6 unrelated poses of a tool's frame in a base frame.
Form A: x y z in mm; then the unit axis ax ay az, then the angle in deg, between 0 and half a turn.
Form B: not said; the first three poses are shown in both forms.
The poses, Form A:
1: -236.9, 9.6, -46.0, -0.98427, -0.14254, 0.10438, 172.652
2: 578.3, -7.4, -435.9, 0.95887, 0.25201, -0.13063, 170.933
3: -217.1, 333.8, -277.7, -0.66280, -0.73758, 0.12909, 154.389
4: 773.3, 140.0, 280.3, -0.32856, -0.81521, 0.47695, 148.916
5: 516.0, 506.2, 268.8, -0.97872, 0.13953, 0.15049, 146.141
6: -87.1, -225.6, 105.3, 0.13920, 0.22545, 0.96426, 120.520
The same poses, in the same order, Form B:
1: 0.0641, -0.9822, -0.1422, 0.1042, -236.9, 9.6, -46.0
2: 0.0790, 0.9559, 0.2512, -0.1302, 578.3, -7.4, -435.9
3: 0.2216, -0.6463, -0.7192, 0.1259, -217.1, 333.8, -277.7
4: 0.2679, -0.3165, -0.7854, 0.4595, 773.3, 140.0, 280.3
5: 0.2912, -0.9363, 0.1335, 0.1440, 516.0, 506.2, 268.8
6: 0.4961, 0.1209, 0.1958, 0.8373, -87.1, -225.6, 105.3
